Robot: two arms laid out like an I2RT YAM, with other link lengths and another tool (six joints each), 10 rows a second.
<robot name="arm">
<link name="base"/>
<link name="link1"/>
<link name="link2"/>
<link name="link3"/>
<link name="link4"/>
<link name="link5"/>
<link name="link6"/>
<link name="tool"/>
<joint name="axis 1" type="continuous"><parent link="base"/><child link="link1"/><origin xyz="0 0 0.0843" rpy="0 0 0"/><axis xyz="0 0 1"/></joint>
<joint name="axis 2" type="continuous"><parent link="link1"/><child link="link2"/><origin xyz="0.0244 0.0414 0.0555" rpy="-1.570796 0 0"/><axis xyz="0 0 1"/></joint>
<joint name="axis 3" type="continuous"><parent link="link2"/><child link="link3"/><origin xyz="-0.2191 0 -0.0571" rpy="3.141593 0 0"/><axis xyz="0 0 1"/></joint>
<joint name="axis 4" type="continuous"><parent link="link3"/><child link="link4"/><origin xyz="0.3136 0.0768 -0.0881" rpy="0 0 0"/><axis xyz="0 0 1"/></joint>
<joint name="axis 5" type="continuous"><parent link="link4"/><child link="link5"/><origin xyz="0.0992 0.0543 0.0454" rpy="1.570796 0 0"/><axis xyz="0 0 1"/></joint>
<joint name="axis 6" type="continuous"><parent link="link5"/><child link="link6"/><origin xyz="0.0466 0 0.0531" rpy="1.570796 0 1.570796"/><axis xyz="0 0 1"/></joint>
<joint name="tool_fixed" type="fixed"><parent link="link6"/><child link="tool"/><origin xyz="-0.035 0.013 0.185" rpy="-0.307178 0 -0.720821"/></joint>
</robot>
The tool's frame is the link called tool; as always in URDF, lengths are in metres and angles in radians. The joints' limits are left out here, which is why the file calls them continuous.
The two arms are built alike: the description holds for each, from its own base.
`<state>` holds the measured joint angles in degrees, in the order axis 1, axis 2, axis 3, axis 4, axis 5, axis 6, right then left.
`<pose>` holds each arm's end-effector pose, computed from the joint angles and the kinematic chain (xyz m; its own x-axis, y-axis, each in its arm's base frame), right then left.
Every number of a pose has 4 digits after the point.
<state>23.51 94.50 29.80 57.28 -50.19 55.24 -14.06 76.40 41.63 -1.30 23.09 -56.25</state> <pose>0.3414 0.3934 0.1010 0.8973 -0.2873 -0.3352 -0.4120 -0.2722 -0.8696 0.4799 -0.1778 0.0228 0.6359 -0.0347 0.7710 -0.6195 -0.6187 0.4832</pose>
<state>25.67 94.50 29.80 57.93 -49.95 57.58 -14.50 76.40 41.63 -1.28 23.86 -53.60</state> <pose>0.3284 0.4057 0.1046 0.8954 -0.2549 -0.3650 -0.4286 -0.2721 -0.8615 0.4782 -0.1828 0.0235 0.6143 -0.0782 0.7852 -0.6576 -0.6007 0.4546</pose>
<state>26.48 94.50 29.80 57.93 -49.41 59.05 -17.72 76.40 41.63 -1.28 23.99 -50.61</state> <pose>0.3254 0.4100 0.1050 0.8870 -0.2505 -0.3880 -0.4487 -0.2688 -0.8523 0.4683 -0.2085 0.0236 0.5800 -0.1533 0.8001 -0.7207 -0.5544 0.4162</pose>
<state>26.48 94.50 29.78 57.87 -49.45 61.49 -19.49 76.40 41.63 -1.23 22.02 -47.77</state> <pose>0.3263 0.4098 0.1058 0.8690 -0.2488 -0.4277 -0.4853 -0.2595 -0.8350 0.4677 -0.2153 0.0224 0.5444 -0.2086 0.8125 -0.7518 -0.5509 0.3623</pose>
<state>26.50 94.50 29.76 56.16 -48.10 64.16 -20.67 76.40 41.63 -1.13 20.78 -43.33</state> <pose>0.3327 0.4088 0.0992 0.8296 -0.2740 -0.4865 -0.5498 -0.2493 -0.7972 0.4686 -0.2192 0.0223 0.4902 -0.2784 0.8260 -0.7937 -0.5342 0.2909</pose>
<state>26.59 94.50 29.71 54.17 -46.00 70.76 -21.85 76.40 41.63 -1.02 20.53 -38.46</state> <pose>0.3432 0.4068 0.0919 0.7402 -0.3059 -0.5988 -0.6662 -0.2125 -0.7149 0.4675 -0.2264 0.0232 0.4253 -0.3499 0.8347 -0.8403 -0.4952 0.2205</pose>
